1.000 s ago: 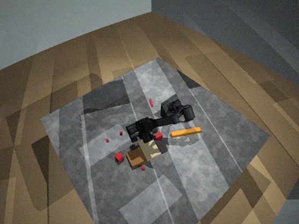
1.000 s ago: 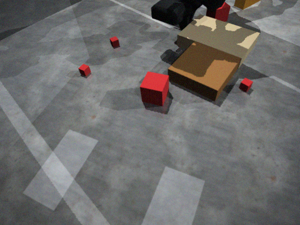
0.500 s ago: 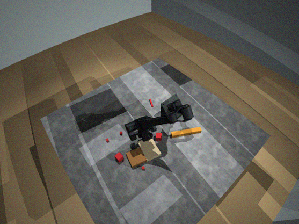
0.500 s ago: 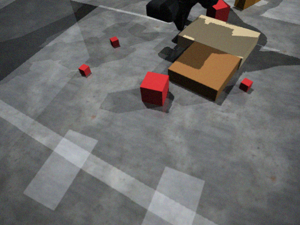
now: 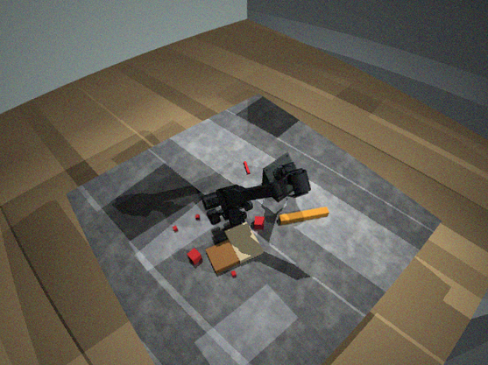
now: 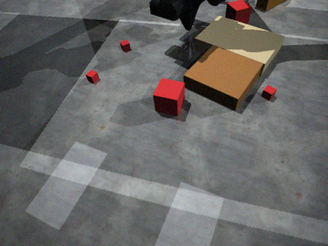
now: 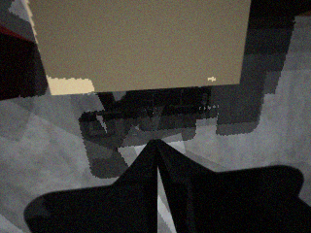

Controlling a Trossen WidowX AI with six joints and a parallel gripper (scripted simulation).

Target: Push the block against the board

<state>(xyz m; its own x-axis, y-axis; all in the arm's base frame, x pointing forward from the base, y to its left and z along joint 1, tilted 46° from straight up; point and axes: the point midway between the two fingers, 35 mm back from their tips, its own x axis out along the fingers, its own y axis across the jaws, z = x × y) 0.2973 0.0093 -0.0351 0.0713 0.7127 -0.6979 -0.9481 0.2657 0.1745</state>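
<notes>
Now: the cream rectangular board 40 mm ahead of my gripper tip, 120 mm to the left of it and 10 mm above it. Round my gripper tip: red stick: 270 mm behind, 170 mm to the right; then long orange bar: 240 mm behind, 210 mm to the left, 10 mm above; then brown square block: 140 mm ahead, 100 mm to the left, 10 mm above.
</notes>
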